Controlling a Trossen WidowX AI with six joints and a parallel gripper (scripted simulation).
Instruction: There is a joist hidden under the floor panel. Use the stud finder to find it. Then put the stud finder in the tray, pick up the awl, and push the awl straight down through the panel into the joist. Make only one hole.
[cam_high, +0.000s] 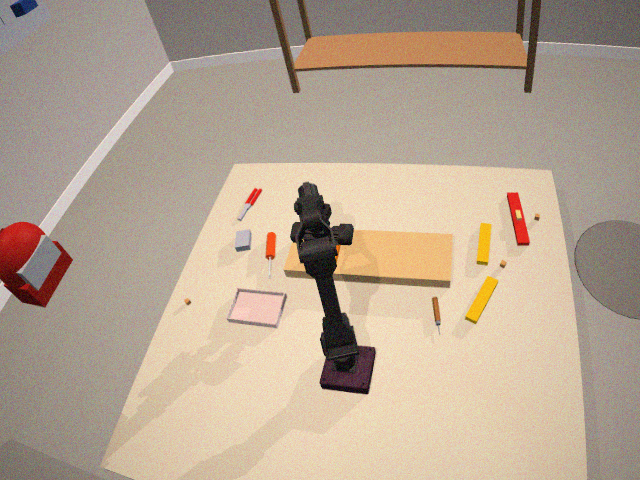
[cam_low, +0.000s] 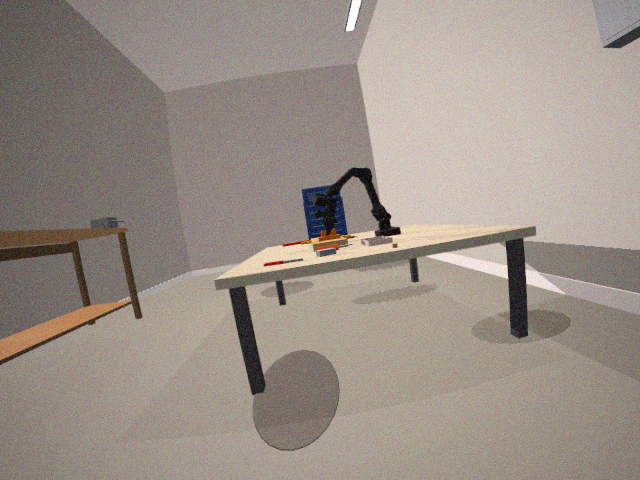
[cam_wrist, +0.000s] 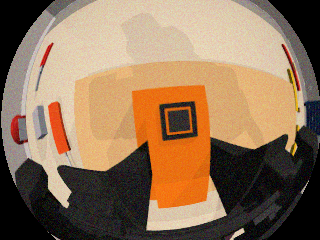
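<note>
Right now the pink tray is 220 mm behind my gripper tip, 190 mm to the left of it and 50 mm below it. Also, from my gripper tip: orange stud finder 10 mm ahead, 20 mm above; then grey block 40 mm ahead, 330 mm to the left, 50 mm below; then awl 210 mm behind, 360 mm to the right, 60 mm below.
</note>
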